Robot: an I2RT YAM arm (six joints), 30 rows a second.
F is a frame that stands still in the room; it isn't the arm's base.
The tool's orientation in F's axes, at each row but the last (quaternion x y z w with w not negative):
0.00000 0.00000 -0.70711 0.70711
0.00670 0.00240 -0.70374 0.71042
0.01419 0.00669 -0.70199 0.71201
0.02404 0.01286 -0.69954 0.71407
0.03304 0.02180 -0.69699 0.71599
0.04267 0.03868 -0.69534 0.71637
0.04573 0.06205 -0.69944 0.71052
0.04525 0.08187 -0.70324 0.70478
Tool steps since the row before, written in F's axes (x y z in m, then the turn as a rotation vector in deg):
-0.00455 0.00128 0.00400 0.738 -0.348 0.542
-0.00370 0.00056 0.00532 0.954 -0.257 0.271
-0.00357 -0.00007 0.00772 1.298 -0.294 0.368
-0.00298 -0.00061 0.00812 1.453 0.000 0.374
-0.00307 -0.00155 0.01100 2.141 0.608 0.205
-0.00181 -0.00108 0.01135 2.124 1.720 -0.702
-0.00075 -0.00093 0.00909 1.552 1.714 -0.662
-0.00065 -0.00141 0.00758 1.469 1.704 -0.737
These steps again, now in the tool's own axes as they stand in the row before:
-0.00128 -0.00455 0.00400 0.348 0.738 0.542
-0.00066 -0.00366 0.00533 0.263 0.953 0.269
-0.00021 -0.00349 0.00776 0.302 1.298 0.363
0.00012 -0.00286 0.00819 0.011 1.459 0.351
0.00061 -0.00292 0.01113 -0.563 2.159 0.125
-0.00028 -0.00176 0.01141 -1.564 2.168 -0.903
-0.00047 -0.00096 0.00910 -1.572 1.596 -0.877
0.00003 -0.00105 0.00767 -1.548 1.517 -0.953

